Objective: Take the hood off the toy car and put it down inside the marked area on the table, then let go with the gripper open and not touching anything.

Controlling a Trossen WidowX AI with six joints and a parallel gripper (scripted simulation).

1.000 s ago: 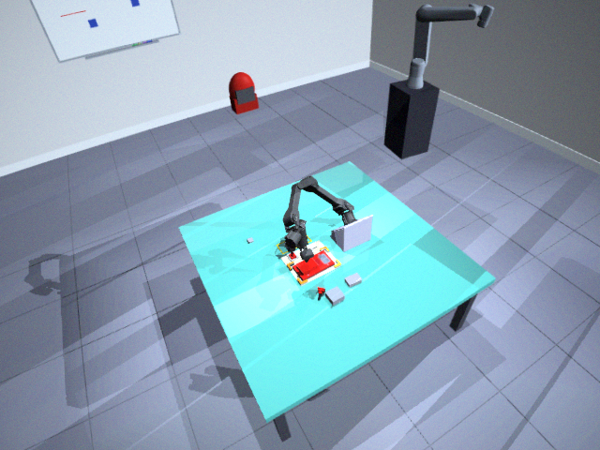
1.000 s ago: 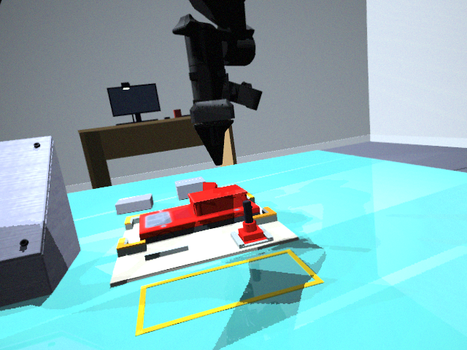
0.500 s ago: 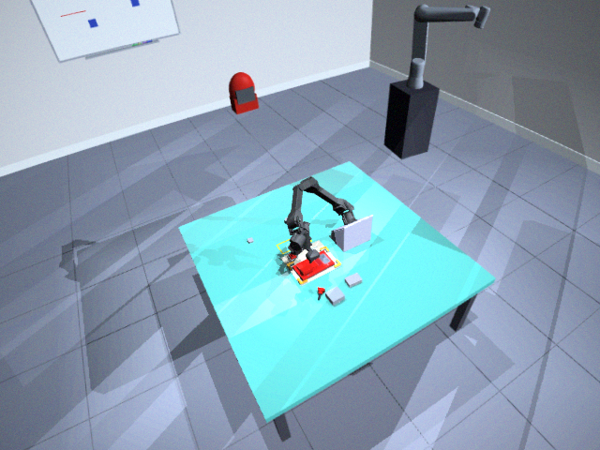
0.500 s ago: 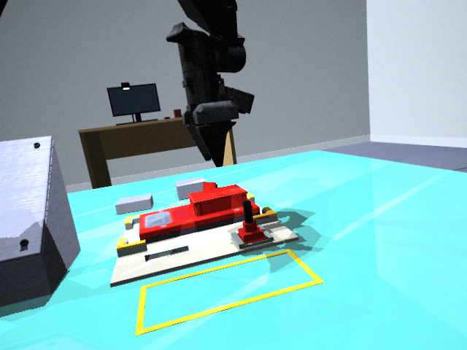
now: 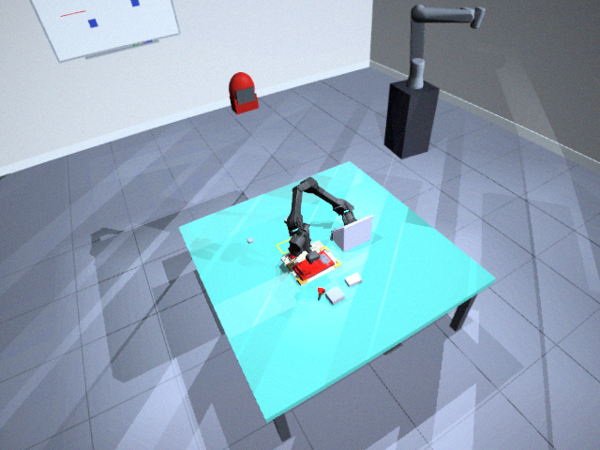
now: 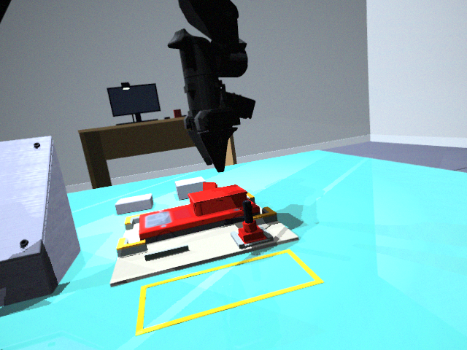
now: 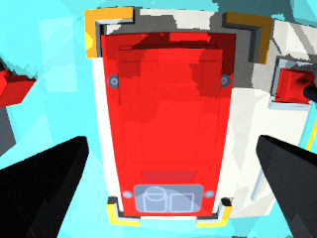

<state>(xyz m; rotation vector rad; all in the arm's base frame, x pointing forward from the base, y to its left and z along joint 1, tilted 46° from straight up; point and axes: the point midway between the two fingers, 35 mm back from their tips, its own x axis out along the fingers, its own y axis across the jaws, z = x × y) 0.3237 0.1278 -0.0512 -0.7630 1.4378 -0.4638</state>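
The red hood is 5 cm below my gripper tip. The rest, counted from my gripper tip: grey block 19 cm behind, 17 cm to the left, 8 cm below.
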